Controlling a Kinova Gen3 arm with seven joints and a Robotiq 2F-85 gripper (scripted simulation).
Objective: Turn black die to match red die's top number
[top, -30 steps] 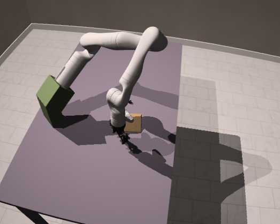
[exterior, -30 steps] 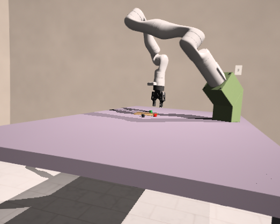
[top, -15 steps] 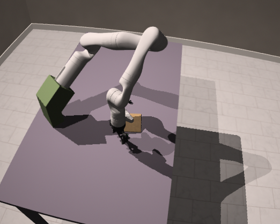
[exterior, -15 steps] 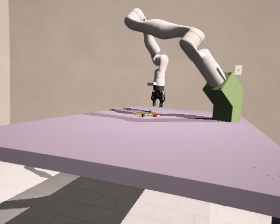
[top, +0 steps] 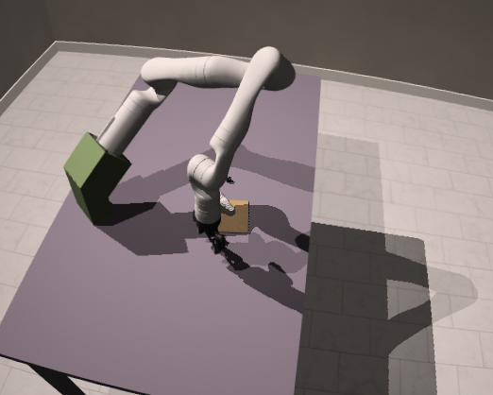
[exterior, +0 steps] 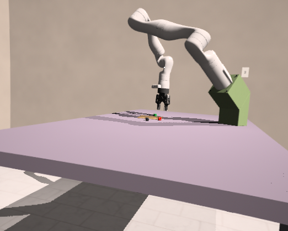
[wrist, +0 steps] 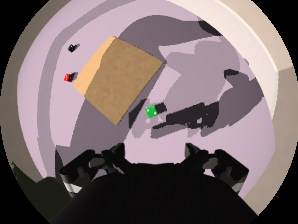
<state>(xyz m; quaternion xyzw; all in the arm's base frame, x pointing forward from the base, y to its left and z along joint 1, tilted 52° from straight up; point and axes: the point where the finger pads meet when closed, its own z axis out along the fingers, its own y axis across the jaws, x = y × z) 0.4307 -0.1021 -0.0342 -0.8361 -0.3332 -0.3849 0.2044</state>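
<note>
Now: hand 220 mm to the right of the red die, 90 mm past it and 40 mm above it. The rest, counted from my hand: black die 310 mm to the left, 60 mm behind, 40 mm below; then tan mat 150 mm to the left, 40 mm below; then green die 50 mm to the left, 40 mm below, 30 mm ahead.
</note>
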